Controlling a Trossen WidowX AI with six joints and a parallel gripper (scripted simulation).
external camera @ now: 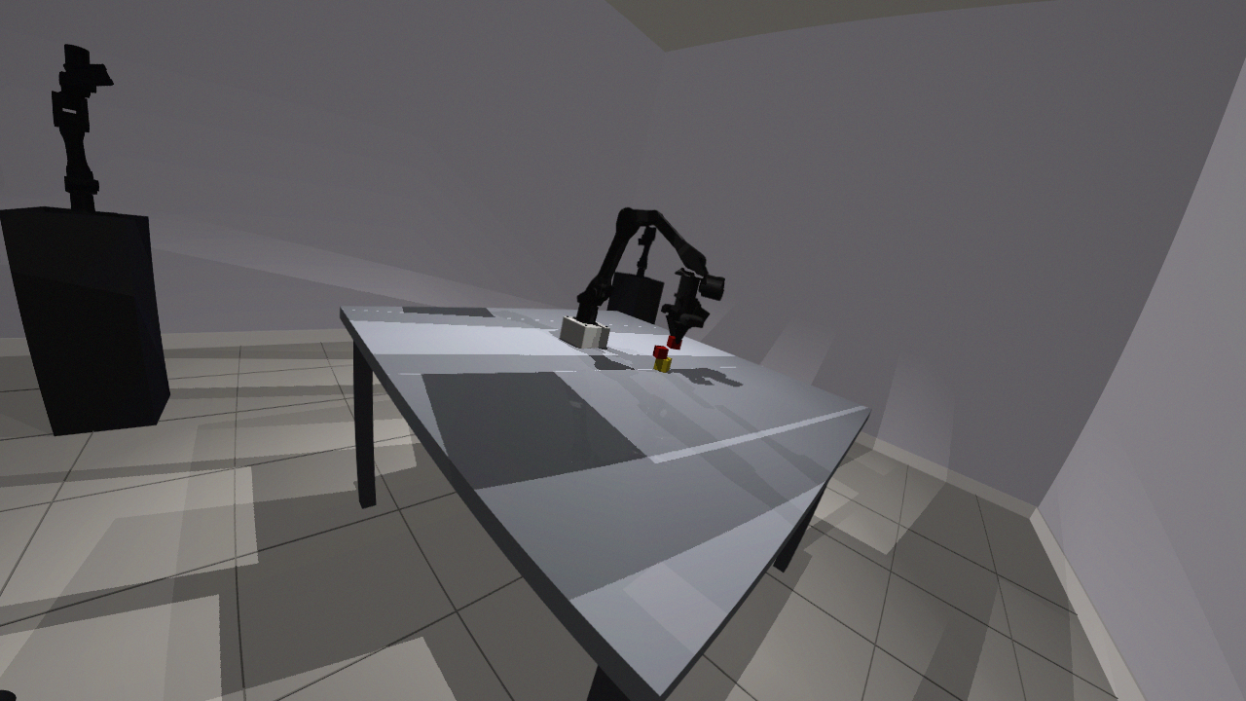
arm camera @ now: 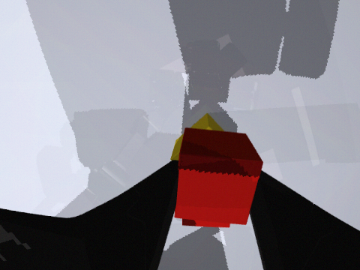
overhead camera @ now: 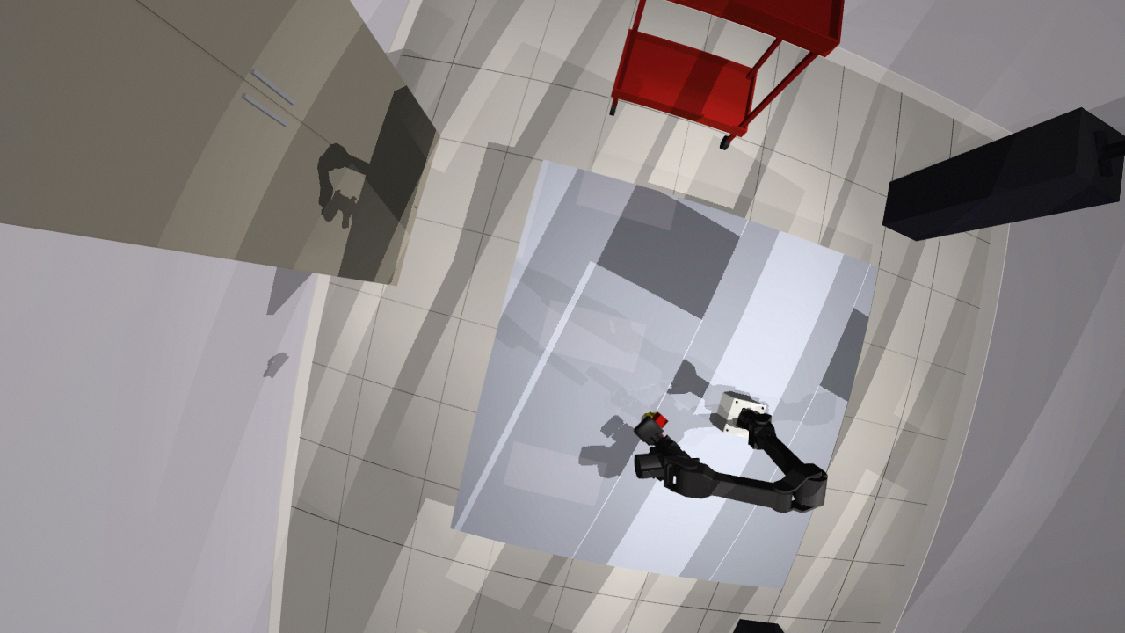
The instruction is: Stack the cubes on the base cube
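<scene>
The yellow cube lies 70 mm below my gripper tip, 20 mm to the right of it and 10 mm behind it.
</scene>
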